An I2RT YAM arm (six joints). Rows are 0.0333 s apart.
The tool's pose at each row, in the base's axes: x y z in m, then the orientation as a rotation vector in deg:
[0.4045 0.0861 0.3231 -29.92 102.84 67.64]
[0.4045 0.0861 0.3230 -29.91 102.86 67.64]
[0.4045 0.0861 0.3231 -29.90 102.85 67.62]
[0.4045 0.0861 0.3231 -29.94 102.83 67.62]
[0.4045 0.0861 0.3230 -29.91 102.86 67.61]
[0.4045 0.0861 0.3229 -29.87 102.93 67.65]
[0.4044 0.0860 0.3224 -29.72 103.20 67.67]
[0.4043 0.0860 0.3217 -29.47 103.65 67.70]
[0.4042 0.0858 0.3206 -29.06 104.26 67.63]
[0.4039 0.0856 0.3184 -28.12 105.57 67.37]
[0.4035 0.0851 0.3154 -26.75 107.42 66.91]
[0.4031 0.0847 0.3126 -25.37 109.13 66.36]
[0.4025 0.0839 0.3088 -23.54 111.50 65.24]
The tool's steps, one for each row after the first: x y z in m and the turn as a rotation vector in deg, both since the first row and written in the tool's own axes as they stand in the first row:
[0.0001 -0.0001 0.0000 0.01 0.01 0.01]
[0.0000 0.0000 0.0000 0.02 0.00 0.00]
[0.0000 0.0000 0.0000 0.00 0.00 -0.03]
[0.0001 -0.0001 0.0000 0.03 0.01 0.00]
[0.0002 -0.0001 0.0000 0.04 0.05 0.07]
[0.0006 -0.0003 0.0000 0.15 0.18 0.28]
[0.0013 -0.0006 0.0000 0.35 0.41 0.62]
[0.0022 -0.0012 0.0000 0.72 0.68 1.07]
[0.0043 -0.0022 0.0000 1.60 1.21 1.99]
[0.0070 -0.0036 -0.0002 2.91 1.95 3.27]
[0.0095 -0.0049 -0.0004 4.23 2.58 4.45]
[0.0129 -0.0067 -0.0008 6.25 3.50 5.88]

